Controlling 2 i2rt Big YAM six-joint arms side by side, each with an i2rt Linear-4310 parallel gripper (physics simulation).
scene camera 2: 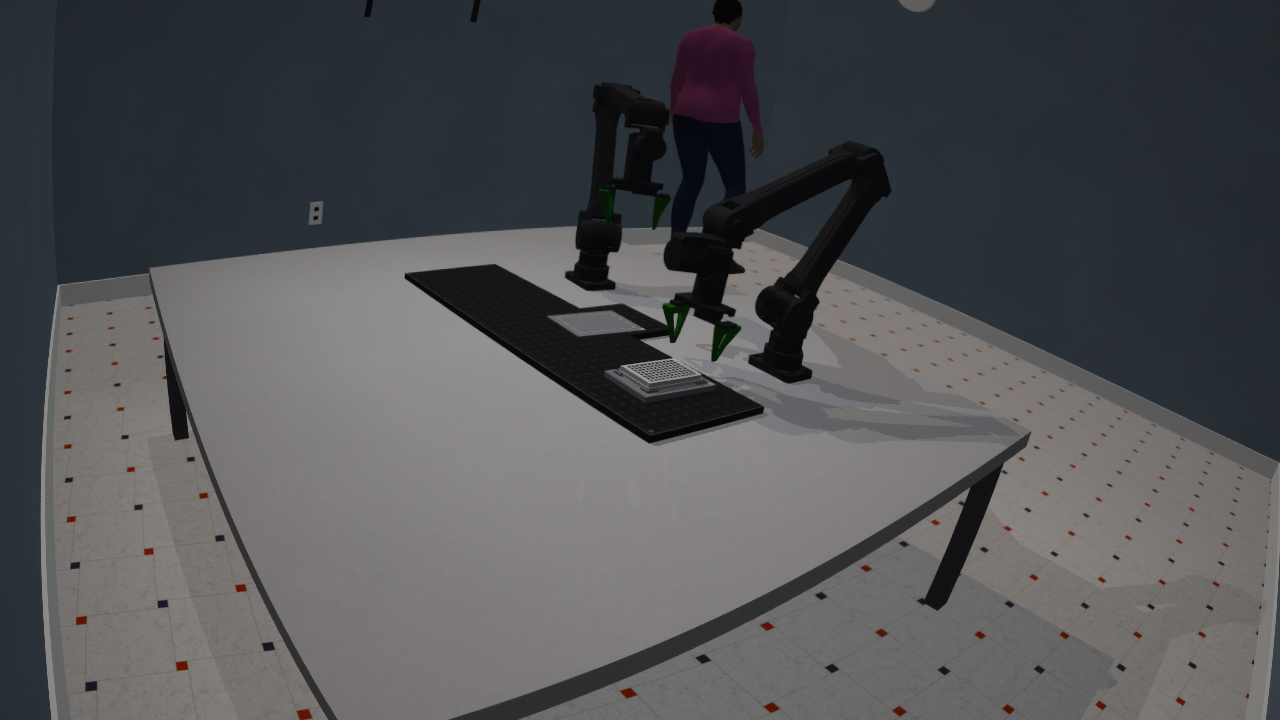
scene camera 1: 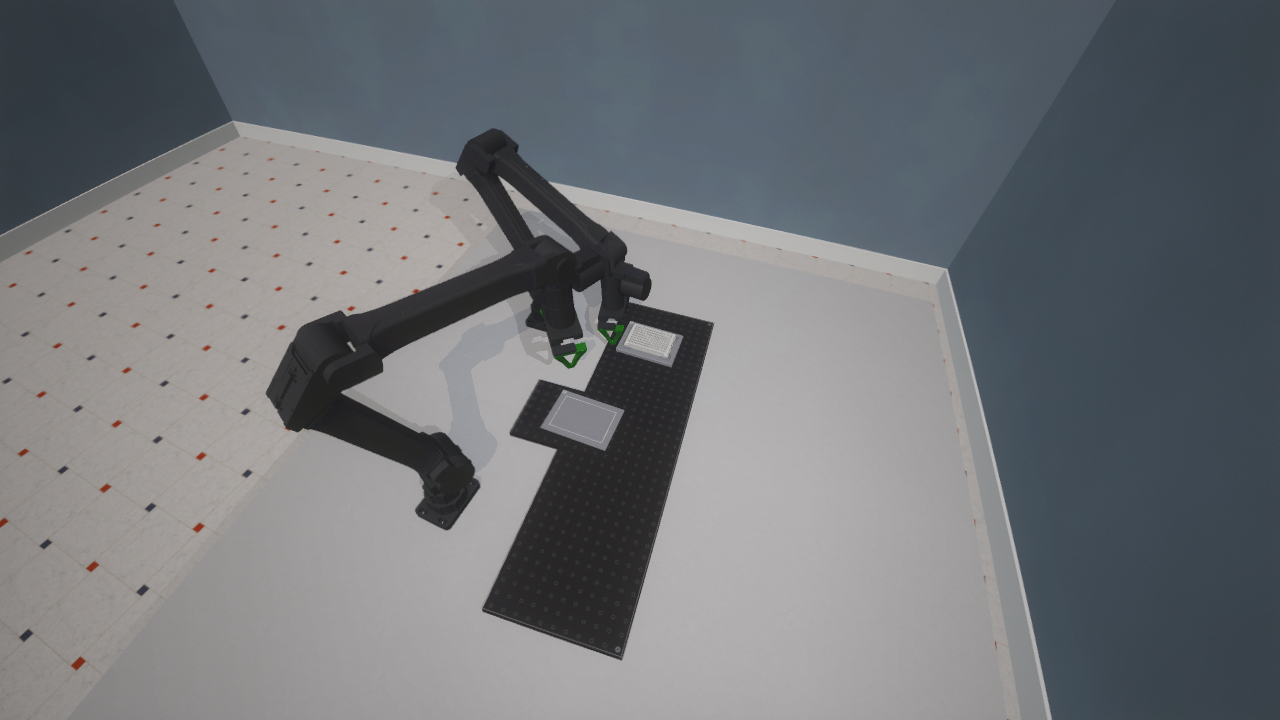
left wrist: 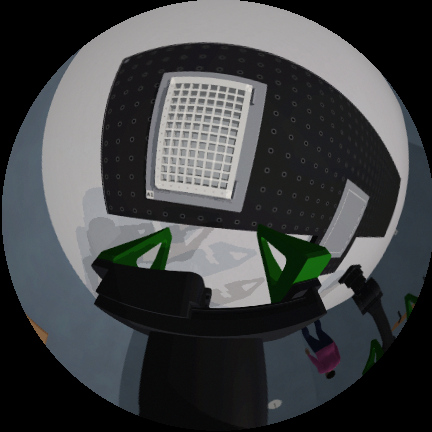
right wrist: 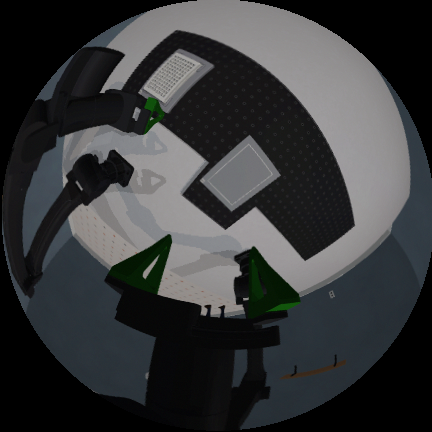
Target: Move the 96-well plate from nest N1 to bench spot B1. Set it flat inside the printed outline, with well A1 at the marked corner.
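Places are measured from the left arm's base along level axes (x right, y back, z down), in metres.
Pixels of known places: left gripper, fingertip midpoint: [scene camera 2: 692, 351] [scene camera 1: 615, 332] [left wrist: 212, 230] [right wrist: 147, 109]; right gripper, fingertip midpoint: [scene camera 2: 630, 226] [scene camera 1: 566, 350] [right wrist: 210, 244]; left arm's base, origin of the base link: [scene camera 2: 779, 370] [right wrist: 119, 167]; right arm's base, origin of the base link: [scene camera 2: 589, 283] [scene camera 1: 449, 499] [left wrist: 349, 272].
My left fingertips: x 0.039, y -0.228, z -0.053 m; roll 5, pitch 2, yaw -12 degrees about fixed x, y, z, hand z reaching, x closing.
For each thing: its top centre in the pictures, then the offset to it from my left fingertips. "spot": a spot on its surface instead. Level surfaces: height alone.
- white 96-well plate, middle of its top: [left wrist: 199, 130] [scene camera 2: 662, 370] [scene camera 1: 650, 338] [right wrist: 168, 74] dy -0.096, dx -0.026, dz +0.014 m
- spot B1, surface spot: [scene camera 2: 595, 322] [scene camera 1: 583, 419] [right wrist: 240, 176] [left wrist: 345, 225] spot: dy -0.016, dx +0.278, dz +0.038 m
- black perforated board, its level: dz +0.040 m
- pale table, its level: dz +0.053 m
The white 96-well plate [scene camera 1: 649, 340] [scene camera 2: 662, 371] [left wrist: 202, 137] [right wrist: 173, 77] sits in the grey nest N1 [scene camera 2: 626, 384] [left wrist: 250, 150] [right wrist: 206, 68]; the nest's A1 label shows at its lower left corner in the left wrist view. The grey pad of spot B1 [scene camera 1: 582, 419] [scene camera 2: 595, 322] [left wrist: 345, 220] [right wrist: 241, 173] bears a thin white outline and no plate. My left gripper [scene camera 1: 611, 337] [scene camera 2: 694, 347] [left wrist: 212, 230] is open and empty, above and beside the nest. My right gripper [scene camera 2: 635, 219] [right wrist: 210, 244] is open and empty, raised above the table on the near side of the pad.
A black perforated board [scene camera 1: 608, 537] [scene camera 2: 501, 313] [left wrist: 295, 130] [right wrist: 300, 200] carries the nest and pad on the pale table [scene camera 1: 787, 465] [scene camera 2: 402, 474]. Both arms' forearms come close together in scene camera 1. A person in a pink top [scene camera 2: 714, 76] [left wrist: 326, 356] is behind the table.
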